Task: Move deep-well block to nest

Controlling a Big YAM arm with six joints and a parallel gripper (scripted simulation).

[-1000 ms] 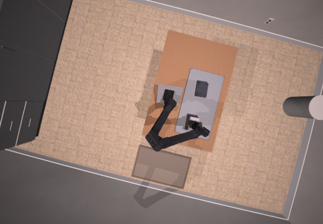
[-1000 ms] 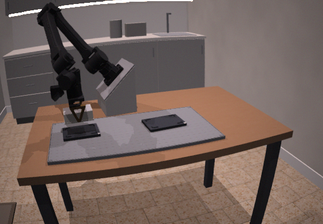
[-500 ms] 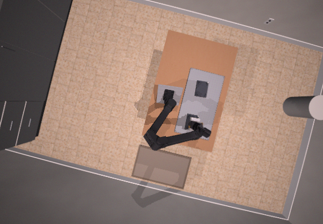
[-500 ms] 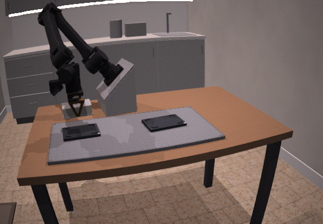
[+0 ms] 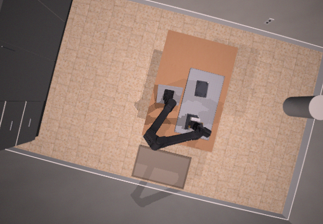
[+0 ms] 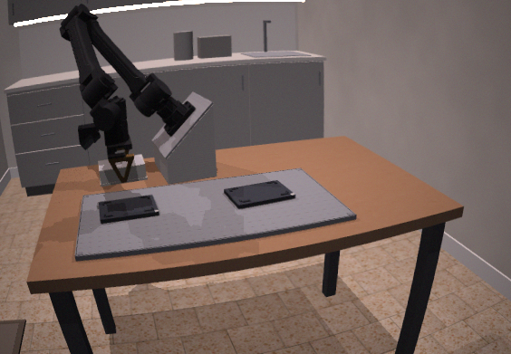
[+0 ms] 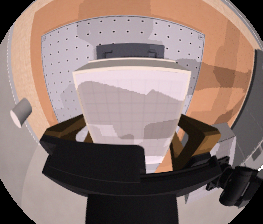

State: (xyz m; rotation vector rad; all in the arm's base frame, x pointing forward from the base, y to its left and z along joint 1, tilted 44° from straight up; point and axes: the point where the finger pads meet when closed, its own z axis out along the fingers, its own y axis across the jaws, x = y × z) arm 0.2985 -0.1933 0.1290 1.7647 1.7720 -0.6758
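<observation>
My gripper is now 10 mm below the white deep-well block.
</observation>
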